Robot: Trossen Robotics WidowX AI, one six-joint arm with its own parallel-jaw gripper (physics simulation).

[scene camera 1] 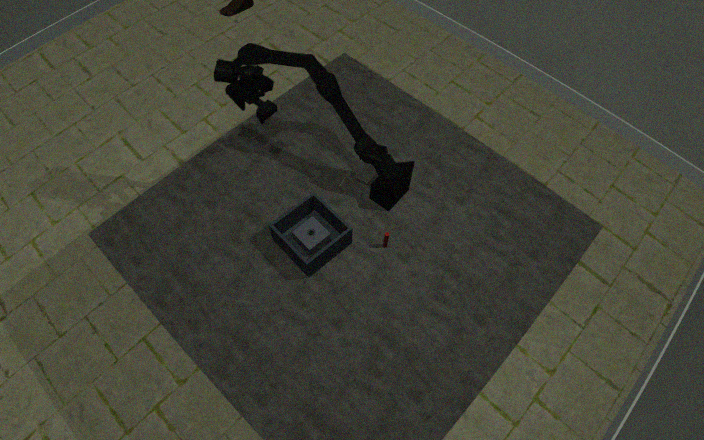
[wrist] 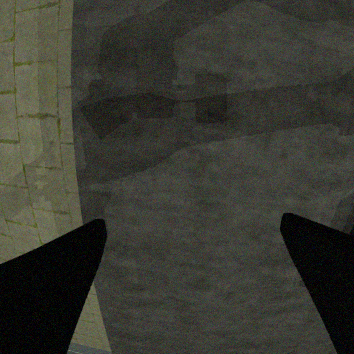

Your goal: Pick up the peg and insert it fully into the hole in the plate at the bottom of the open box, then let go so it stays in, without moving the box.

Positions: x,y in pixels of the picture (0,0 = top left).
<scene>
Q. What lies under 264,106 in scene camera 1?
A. The gripper.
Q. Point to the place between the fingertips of the gripper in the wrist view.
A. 194,225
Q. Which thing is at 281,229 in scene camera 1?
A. A dark box.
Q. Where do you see a grey plate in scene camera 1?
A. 311,236
</scene>
